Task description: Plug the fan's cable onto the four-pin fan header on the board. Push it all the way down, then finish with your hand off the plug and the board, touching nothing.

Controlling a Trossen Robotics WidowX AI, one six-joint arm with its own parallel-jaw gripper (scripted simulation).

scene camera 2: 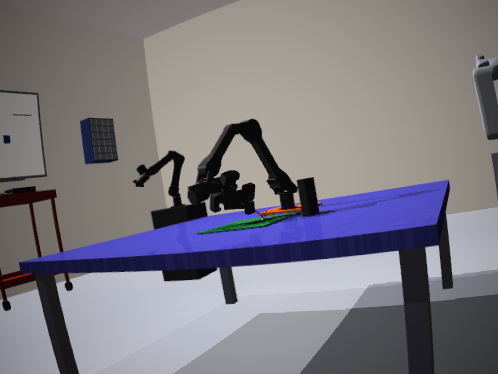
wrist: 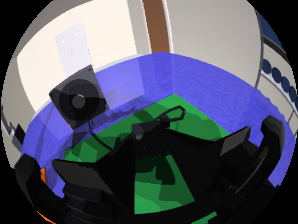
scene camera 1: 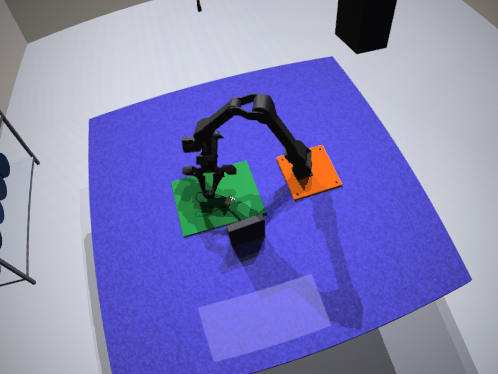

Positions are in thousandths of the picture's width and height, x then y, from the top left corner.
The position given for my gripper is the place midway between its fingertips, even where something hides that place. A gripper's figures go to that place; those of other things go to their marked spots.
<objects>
My gripper (wrist: 502,605): 0.10 m from the lens. A plug (wrist: 508,618): 0.09 m from the lens. A black fan (wrist: 267,440) is 0.24 m from the lens. The marked spots on the plug and the black fan are 0.19 m apart.
</objects>
